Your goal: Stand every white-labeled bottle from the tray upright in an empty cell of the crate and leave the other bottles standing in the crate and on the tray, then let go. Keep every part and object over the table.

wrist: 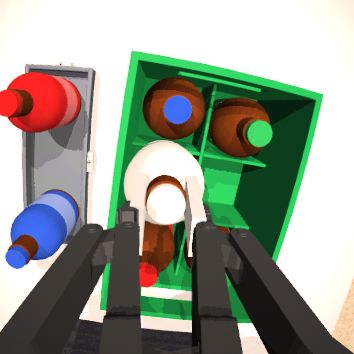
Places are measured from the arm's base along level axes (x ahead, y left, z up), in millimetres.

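Pixels of known places: gripper, between the fingertips: (164,189).
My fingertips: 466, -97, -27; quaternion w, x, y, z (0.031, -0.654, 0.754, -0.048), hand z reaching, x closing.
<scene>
Behind a point stands the place of what it marks, as x, y, z.
My gripper (164,189) @(466, -97, -27) is shut on the neck of a white bottle with a white cap (165,165) @(484, -99, -34). The bottle is over the left middle cell of the green crate (296,185) @(443, -230, -70); how deep its base is cannot be told. Brown bottles with a blue cap (177,110) @(524, -115, -82) and a green cap (259,133) @(496, -194, -82) stand in the two upper cells. A brown bottle with a red cap (148,275) @(351, -69, -82) is in the lower left cell, and another brown bottle (189,252) is mostly hidden behind a finger. The right middle cell (220,186) @(395, -185, -237) shows its green floor.
The grey tray (91,120) @(518, 4, -234) stands left of the crate. It bears a red bottle (42,102) @(549, 30, -126) at its upper end and a blue bottle (40,230) @(396, 65, -127) at its lower end, both leaning outward in view. The crate's walls and dividers surround the held bottle. A dark surface shows at the bottom.
</scene>
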